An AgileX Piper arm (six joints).
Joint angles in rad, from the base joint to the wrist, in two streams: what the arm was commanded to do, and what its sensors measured. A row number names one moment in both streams.
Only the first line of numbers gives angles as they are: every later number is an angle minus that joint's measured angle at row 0.
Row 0, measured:
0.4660 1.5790 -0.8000 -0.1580 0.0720 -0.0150
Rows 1 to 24, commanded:
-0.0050 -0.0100 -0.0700 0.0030 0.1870 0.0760
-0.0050 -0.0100 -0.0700 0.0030 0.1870 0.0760
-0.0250 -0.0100 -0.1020 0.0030 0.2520 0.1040
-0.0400 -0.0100 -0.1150 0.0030 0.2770 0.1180
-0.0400 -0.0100 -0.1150 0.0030 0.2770 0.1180
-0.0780 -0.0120 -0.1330 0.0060 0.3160 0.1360
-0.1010 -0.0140 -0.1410 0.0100 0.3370 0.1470
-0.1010 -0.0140 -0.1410 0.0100 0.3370 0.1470
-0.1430 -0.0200 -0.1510 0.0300 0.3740 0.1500
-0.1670 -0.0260 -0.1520 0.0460 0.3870 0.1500
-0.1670 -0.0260 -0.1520 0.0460 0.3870 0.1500
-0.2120 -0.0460 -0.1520 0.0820 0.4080 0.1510
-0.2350 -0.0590 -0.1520 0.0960 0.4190 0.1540
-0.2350 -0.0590 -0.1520 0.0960 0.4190 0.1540
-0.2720 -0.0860 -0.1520 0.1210 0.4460 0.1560
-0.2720 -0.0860 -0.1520 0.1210 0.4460 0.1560
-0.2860 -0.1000 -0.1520 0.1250 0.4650 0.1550
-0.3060 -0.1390 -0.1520 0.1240 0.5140 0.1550
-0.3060 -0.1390 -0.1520 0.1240 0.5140 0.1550
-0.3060 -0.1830 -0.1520 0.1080 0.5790 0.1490
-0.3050 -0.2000 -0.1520 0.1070 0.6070 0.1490
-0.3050 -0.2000 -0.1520 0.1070 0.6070 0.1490
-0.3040 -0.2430 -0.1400 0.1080 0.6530 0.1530
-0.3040 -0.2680 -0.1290 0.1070 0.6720 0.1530
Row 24, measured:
-0.3020 -0.2080 -0.1430 0.1110 0.6050 0.1440
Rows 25 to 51, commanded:
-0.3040 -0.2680 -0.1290 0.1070 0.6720 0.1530
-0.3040 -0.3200 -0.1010 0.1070 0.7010 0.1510
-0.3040 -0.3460 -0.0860 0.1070 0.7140 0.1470
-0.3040 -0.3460 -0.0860 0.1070 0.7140 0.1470
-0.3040 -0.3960 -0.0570 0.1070 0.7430 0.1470
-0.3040 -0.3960 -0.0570 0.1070 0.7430 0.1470
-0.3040 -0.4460 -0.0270 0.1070 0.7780 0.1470
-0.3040 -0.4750 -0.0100 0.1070 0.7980 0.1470
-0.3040 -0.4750 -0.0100 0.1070 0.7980 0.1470
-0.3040 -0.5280 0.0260 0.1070 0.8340 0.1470
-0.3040 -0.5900 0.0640 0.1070 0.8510 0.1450
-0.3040 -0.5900 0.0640 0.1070 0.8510 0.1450
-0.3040 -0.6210 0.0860 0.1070 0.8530 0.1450
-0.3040 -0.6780 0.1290 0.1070 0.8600 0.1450
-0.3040 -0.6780 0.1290 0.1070 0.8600 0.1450
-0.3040 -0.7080 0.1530 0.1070 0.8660 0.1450
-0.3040 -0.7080 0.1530 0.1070 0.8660 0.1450
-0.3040 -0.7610 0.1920 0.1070 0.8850 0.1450
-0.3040 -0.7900 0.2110 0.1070 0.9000 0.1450
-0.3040 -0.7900 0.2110 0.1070 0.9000 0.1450
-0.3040 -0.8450 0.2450 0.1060 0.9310 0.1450
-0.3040 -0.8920 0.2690 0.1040 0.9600 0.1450
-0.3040 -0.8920 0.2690 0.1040 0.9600 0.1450
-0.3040 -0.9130 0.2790 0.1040 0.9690 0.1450
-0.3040 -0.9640 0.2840 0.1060 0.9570 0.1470
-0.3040 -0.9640 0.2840 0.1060 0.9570 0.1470
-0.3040 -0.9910 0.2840 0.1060 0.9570 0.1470
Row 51, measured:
-0.3020 -0.9280 0.2770 0.1070 0.9560 0.1440
